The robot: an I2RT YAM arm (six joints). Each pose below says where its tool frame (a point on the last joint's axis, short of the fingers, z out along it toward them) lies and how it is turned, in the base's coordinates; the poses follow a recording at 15 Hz.
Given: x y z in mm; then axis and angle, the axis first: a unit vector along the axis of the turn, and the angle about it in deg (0 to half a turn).
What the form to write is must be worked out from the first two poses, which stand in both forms.
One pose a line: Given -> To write
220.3, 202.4, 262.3, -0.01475, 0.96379, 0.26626, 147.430 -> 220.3, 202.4, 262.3, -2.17, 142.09, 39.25
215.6, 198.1, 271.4, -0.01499, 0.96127, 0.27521, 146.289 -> 215.6, 198.1, 271.4, -2.19, 140.62, 40.26
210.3, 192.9, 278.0, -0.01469, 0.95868, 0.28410, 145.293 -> 210.3, 192.9, 278.0, -2.13, 139.29, 41.28
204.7, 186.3, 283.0, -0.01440, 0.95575, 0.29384, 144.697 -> 204.7, 186.3, 283.0, -2.08, 138.29, 42.52
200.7, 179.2, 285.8, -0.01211, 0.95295, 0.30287, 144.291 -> 200.7, 179.2, 285.8, -1.75, 137.50, 43.70
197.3, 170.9, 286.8, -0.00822, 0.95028, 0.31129, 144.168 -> 197.3, 170.9, 286.8, -1.19, 137.00, 44.88
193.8, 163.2, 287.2, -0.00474, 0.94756, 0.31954, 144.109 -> 193.8, 163.2, 287.2, -0.68, 136.55, 46.05
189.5, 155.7, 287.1, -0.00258, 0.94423, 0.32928, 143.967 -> 189.5, 155.7, 287.1, -0.37, 135.94, 47.41
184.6, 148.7, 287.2, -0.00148, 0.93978, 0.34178, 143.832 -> 184.6, 148.7, 287.2, -0.21, 135.17, 49.16
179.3, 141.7, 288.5, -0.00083, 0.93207, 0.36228, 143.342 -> 179.3, 141.7, 288.5, -0.12, 133.60, 51.93
